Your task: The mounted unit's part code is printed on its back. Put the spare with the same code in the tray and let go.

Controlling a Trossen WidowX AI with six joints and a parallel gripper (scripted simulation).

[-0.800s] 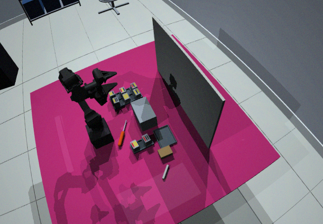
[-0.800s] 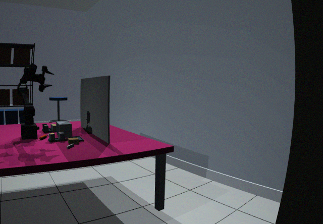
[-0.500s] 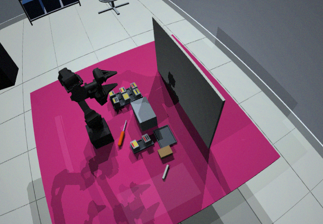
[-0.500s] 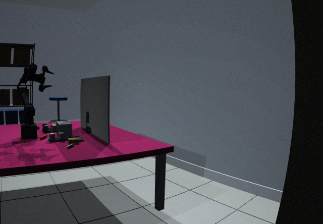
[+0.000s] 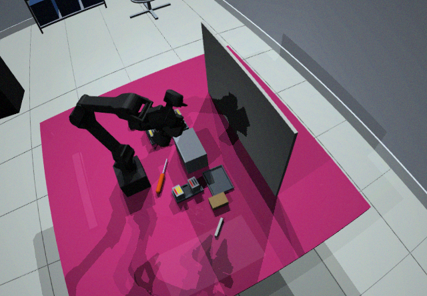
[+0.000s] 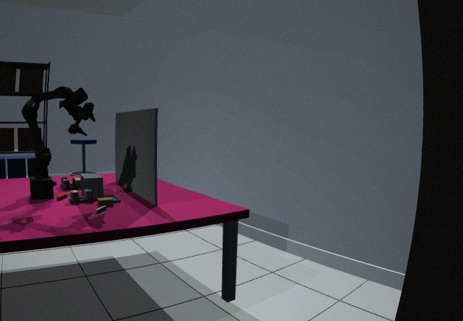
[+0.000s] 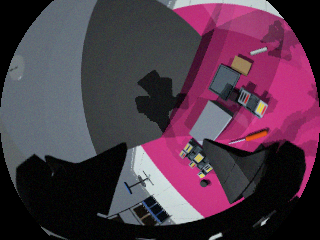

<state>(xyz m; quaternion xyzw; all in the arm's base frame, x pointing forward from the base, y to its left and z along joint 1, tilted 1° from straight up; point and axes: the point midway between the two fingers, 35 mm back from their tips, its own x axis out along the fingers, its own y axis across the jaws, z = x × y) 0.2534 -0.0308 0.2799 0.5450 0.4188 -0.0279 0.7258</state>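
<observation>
Right now the dark spare is 310 mm below my gripper tip, 290 mm to the left of it and 90 mm behind it. Round my gripper tip: dark grey tray: 350 mm below, 100 mm to the right, 80 mm ahead; black panel: 250 mm ahead, 130 mm below, 100 mm to the left; mounted unit: 300 mm below, 70 mm to the left.
</observation>
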